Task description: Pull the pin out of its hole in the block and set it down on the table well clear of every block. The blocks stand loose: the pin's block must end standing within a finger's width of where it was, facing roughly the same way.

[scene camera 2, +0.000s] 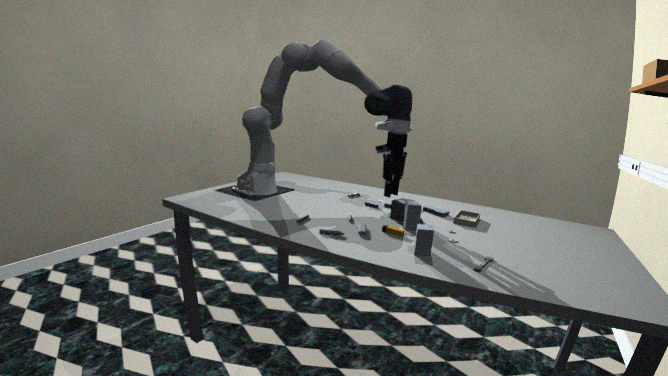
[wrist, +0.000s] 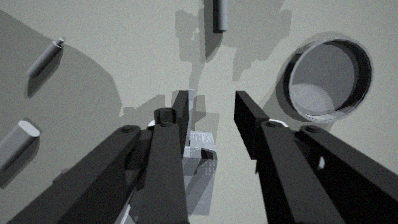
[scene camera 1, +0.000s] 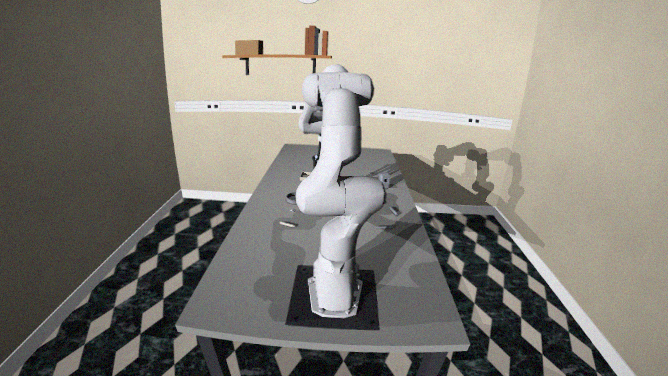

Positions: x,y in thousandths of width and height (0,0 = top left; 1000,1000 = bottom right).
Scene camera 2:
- my gripper: 585,520
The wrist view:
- my gripper: 531,471
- round dish: 835,364
